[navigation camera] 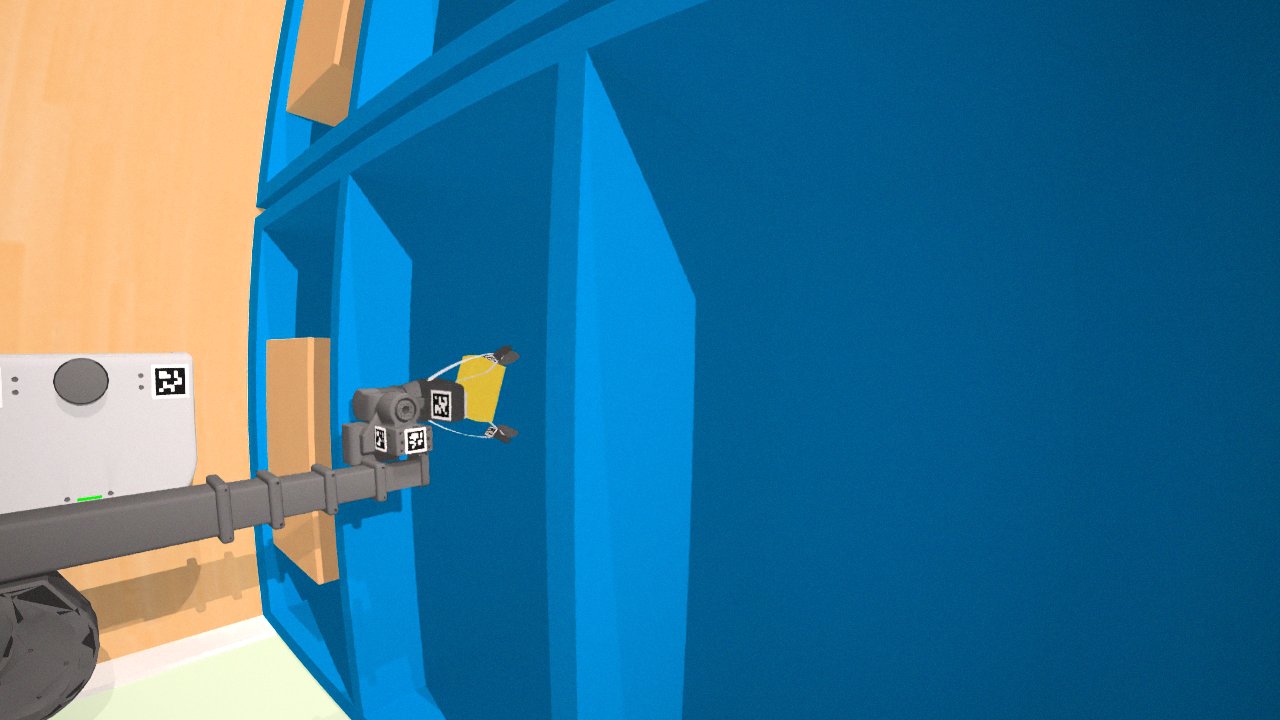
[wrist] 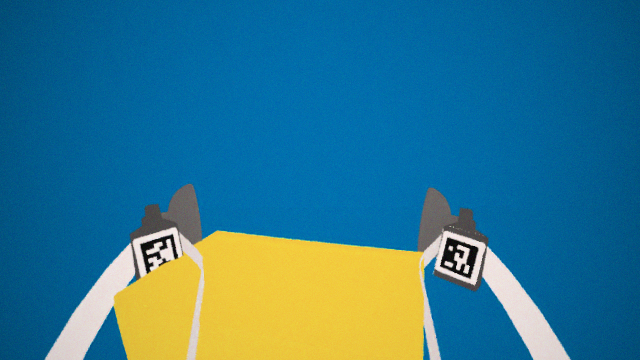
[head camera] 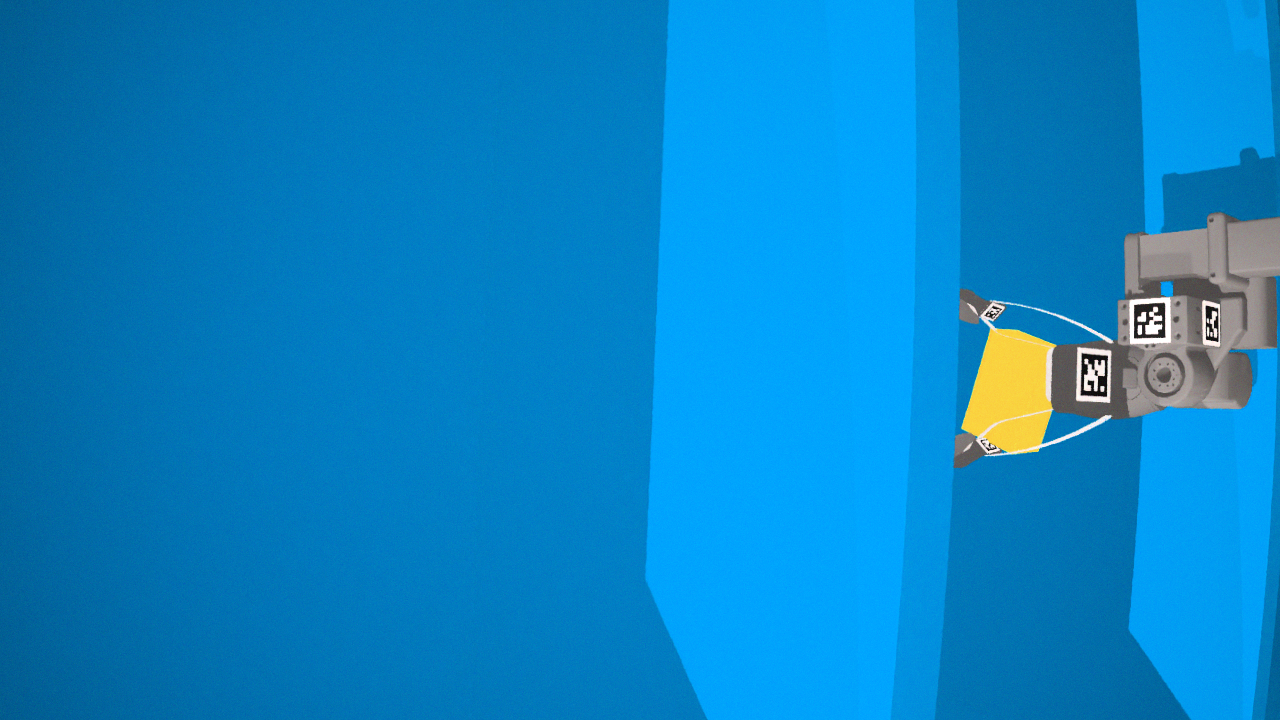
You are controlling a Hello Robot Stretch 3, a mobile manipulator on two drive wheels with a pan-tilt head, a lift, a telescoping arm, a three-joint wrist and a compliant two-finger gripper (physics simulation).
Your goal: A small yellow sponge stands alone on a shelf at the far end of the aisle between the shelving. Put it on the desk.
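Frame: origin at the robot's base, x ahead, y left, z up, level; centimetres.
Seen in the pictures: gripper, fingertip midpoint: (navigation camera: 515, 393); robot's base, origin of the base link: (navigation camera: 83, 379).
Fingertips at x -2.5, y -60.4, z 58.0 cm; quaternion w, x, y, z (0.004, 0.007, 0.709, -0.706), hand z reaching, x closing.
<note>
Offsets run from my fingertips to a thing's top centre. "spot": to the spot under its first point. Level surfaces: height alone.
The yellow sponge {dx +1.1, dy +6.8, dz +0.2 cm} (head camera: 1011, 385) (navigation camera: 483, 385) (wrist: 310, 305) is inside a compartment of the blue shelving, between two boards. My gripper (head camera: 969, 377) (navigation camera: 506, 394) (wrist: 311, 212) reaches into that compartment. Its fingers are drawn in on opposite sides of the sponge and look shut on it. In the wrist view the sponge spans the gap between the fingers and covers part of the left finger's tag. I cannot tell whether the sponge touches the blue board {dz -4.7 cm} (head camera: 1199, 537) (navigation camera: 375, 295) on the floor side of it. The desk does not show.
The edge of another shelf board (head camera: 930, 268) (navigation camera: 562, 268) runs close past the fingertips. A brown box {dx -12.6, dy +14.1, dz -23.4 cm} (navigation camera: 290, 402) lies in the compartment nearest the floor, and another brown box {spot: dx +67.6, dy +26.9, dz -33.8 cm} (navigation camera: 317, 53) in the neighbouring unit. My extended arm (navigation camera: 134, 523) crosses the wooden floor {dz -58.0 cm} (navigation camera: 152, 223).
</note>
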